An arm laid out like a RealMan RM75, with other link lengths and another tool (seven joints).
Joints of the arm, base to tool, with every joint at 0 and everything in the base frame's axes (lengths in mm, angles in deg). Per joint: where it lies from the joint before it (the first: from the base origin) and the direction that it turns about. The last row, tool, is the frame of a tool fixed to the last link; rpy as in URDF.
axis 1: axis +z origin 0 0 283.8
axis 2: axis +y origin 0 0 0
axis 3: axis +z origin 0 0 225.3
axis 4: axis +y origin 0 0 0
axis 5: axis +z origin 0 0 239.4
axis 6: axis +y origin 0 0 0
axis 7: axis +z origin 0 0 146.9
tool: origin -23 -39 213 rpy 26.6 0 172.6
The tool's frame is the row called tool.
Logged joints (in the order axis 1, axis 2, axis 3, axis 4, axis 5, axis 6, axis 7), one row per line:
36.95 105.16 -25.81 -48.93 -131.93 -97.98 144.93
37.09 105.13 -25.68 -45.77 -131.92 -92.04 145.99
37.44 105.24 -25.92 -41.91 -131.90 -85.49 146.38
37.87 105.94 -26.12 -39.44 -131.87 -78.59 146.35
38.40 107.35 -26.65 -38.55 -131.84 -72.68 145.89
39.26 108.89 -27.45 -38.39 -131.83 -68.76 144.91
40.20 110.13 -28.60 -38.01 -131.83 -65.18 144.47
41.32 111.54 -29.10 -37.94 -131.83 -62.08 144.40
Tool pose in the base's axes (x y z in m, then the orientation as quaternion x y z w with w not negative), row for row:
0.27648 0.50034 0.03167 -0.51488 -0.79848 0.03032 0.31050
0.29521 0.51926 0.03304 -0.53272 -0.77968 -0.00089 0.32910
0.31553 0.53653 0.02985 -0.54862 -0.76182 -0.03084 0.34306
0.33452 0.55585 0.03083 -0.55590 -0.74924 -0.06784 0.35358
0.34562 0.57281 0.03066 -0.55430 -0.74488 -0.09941 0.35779
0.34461 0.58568 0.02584 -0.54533 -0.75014 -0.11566 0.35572
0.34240 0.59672 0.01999 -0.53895 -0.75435 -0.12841 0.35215
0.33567 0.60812 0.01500 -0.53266 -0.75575 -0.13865 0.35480
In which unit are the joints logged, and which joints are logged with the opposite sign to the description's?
The joints are logged in degrees. Opposite sign: none.
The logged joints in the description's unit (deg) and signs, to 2 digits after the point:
36.95 105.16 -25.81 -48.93 -131.93 -97.98 144.93
37.09 105.13 -25.68 -45.77 -131.92 -92.04 145.99
37.44 105.24 -25.92 -41.91 -131.90 -85.49 146.38
37.87 105.94 -26.12 -39.44 -131.87 -78.59 146.35
38.40 107.35 -26.65 -38.55 -131.84 -72.68 145.89
39.26 108.89 -27.45 -38.39 -131.83 -68.76 144.91
40.20 110.13 -28.60 -38.01 -131.83 -65.18 144.47
41.32 111.54 -29.10 -37.94 -131.83 -62.08 144.40

